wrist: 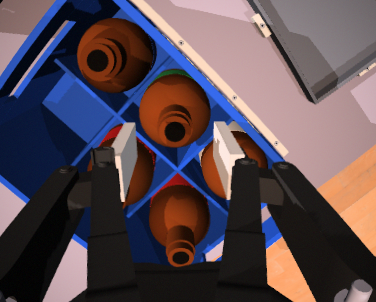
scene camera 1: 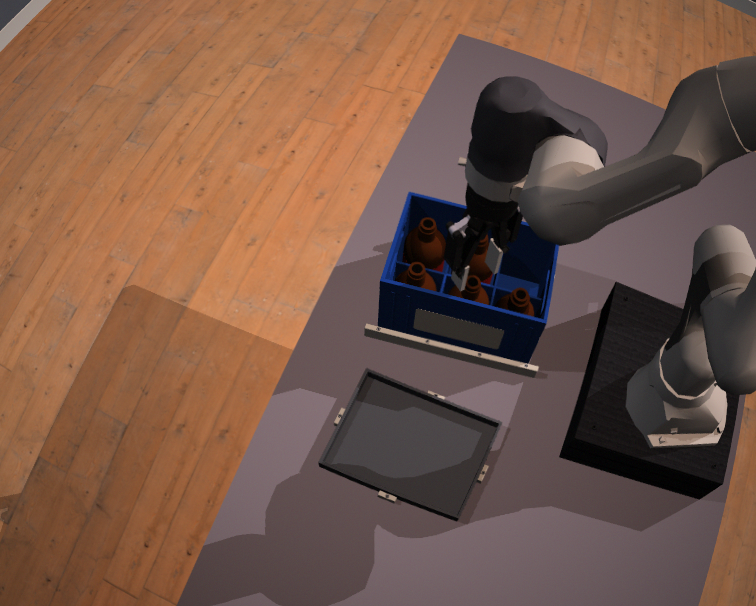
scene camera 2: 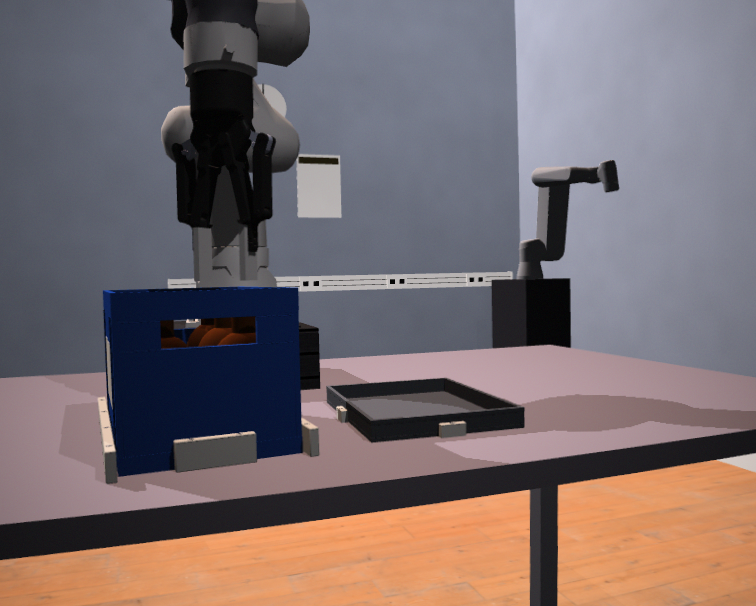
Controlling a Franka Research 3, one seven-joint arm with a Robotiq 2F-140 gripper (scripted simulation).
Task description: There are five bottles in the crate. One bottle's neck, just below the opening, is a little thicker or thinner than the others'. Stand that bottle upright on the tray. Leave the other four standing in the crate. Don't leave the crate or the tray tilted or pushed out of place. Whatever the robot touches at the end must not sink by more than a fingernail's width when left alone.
Labels:
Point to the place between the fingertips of my gripper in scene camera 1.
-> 474, 275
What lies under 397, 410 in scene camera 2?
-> A dark tray.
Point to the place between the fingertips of my gripper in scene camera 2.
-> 225, 280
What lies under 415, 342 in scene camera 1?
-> A pale rail.

